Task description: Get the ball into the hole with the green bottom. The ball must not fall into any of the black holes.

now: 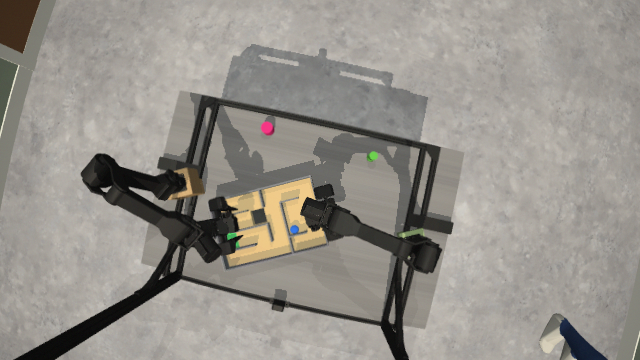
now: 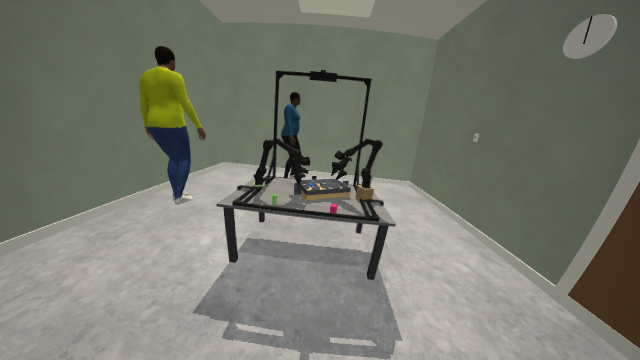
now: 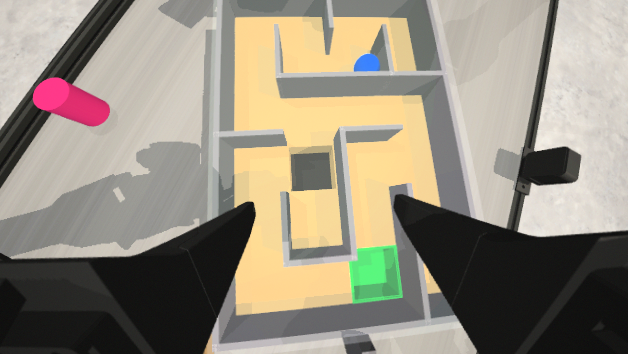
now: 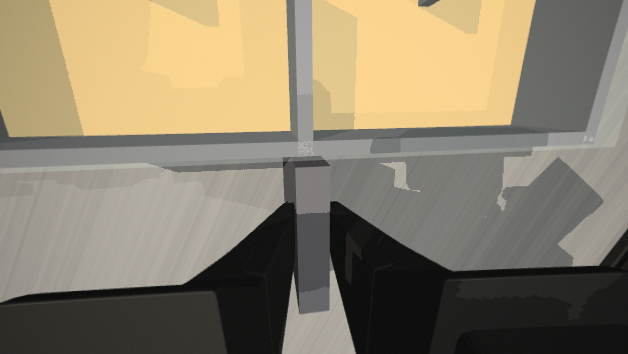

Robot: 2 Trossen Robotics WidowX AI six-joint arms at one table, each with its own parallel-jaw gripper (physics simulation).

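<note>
The blue ball (image 1: 294, 229) (image 2: 311, 185) (image 3: 367, 63) is in the maze box (image 1: 274, 200) (image 2: 327, 195) (image 3: 325, 112), in the corner of a long cross wall and a short wall near the right gripper's end. The green-bottomed hole (image 1: 232, 240) (image 3: 376, 274) is near the other end. A black hole (image 1: 259, 216) (image 3: 311, 171) lies between inner walls. My left gripper (image 1: 239, 223) (image 3: 324, 204) is open and empty above the green-hole end; part of a dark handle (image 3: 359, 343) shows beyond that end wall. My right gripper (image 4: 310, 212) is shut on the grey handle (image 4: 314, 250) at the opposite end.
A pink cylinder (image 1: 267, 128) (image 2: 333, 208) (image 3: 70, 101) and a green cylinder (image 1: 373, 156) (image 2: 274, 199) stand on the table, off one long side of the maze. A wooden block (image 1: 192, 183) (image 2: 364, 192) is by the left arm's base. A black frame borders the table.
</note>
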